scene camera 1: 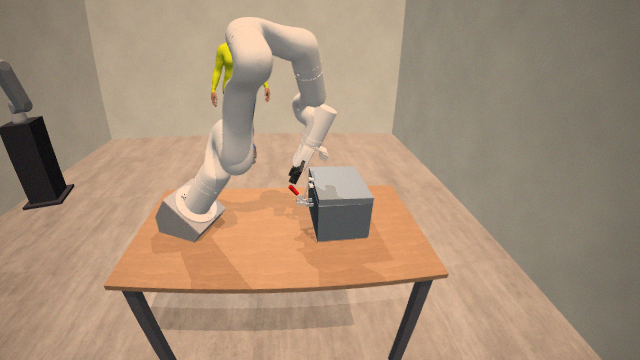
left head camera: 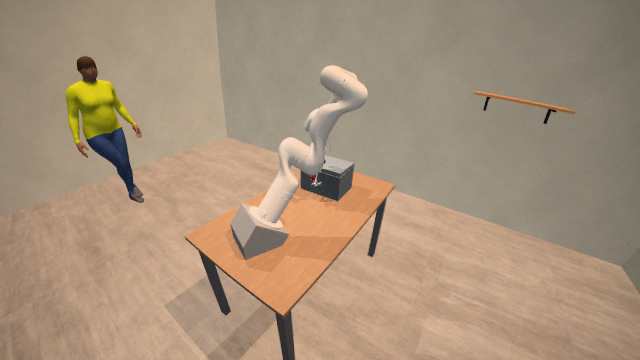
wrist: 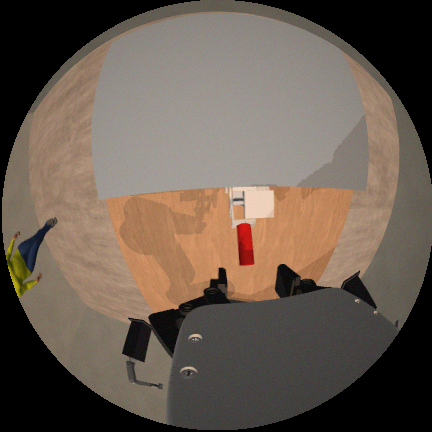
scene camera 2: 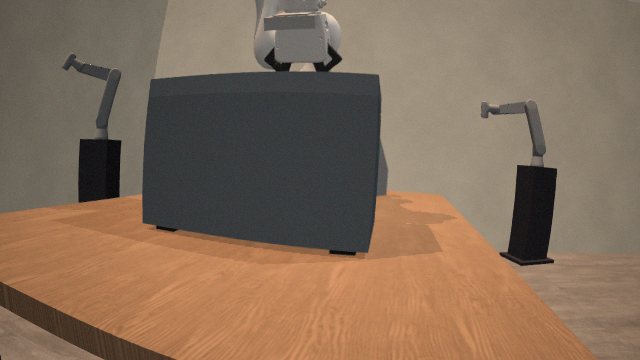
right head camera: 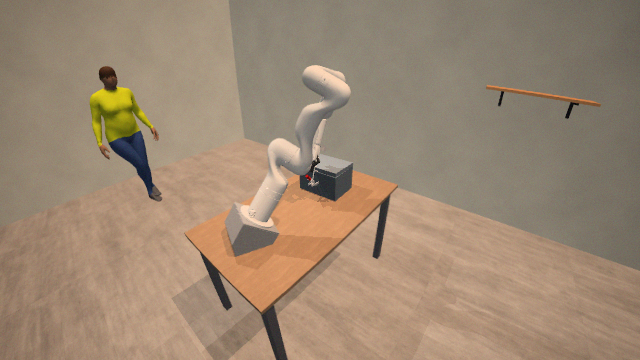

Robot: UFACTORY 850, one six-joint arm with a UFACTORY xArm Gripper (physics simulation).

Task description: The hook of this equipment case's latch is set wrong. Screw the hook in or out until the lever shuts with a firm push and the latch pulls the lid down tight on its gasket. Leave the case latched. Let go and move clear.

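Observation:
The equipment case (left head camera: 327, 186) (right head camera: 325, 187) (scene camera 1: 342, 220) (scene camera 2: 260, 160) is dark blue-grey, with its lighter lid (scene camera 1: 342, 182) (wrist: 230, 110) down on the body. A metal latch (scene camera 1: 304, 201) (wrist: 234, 216) is on the face towards the arm's base. Its red lever grip (left head camera: 312, 177) (right head camera: 308, 177) (scene camera 1: 293, 190) (wrist: 245, 245) sticks up and outward from the case. A pale square plate (wrist: 259, 204) shows beside the latch in the wrist view. The hook's threads cannot be made out. My gripper (scene camera 1: 293, 181) (wrist: 251, 279) is open and empty, its fingertips a little above the outer end of the red grip.
The case and my wedge-shaped base (left head camera: 255, 235) (scene camera 1: 182, 227) stand on a wooden table (left head camera: 310, 250) (scene camera 1: 250, 265). A person in yellow (left head camera: 102, 110) (right head camera: 120, 115) (wrist: 19, 267) is beyond the table. Arms on black pedestals (scene camera 1: 32, 160) (scene camera 2: 100, 170) stand farther off. A wooden rail (left head camera: 522, 101) is on the wall.

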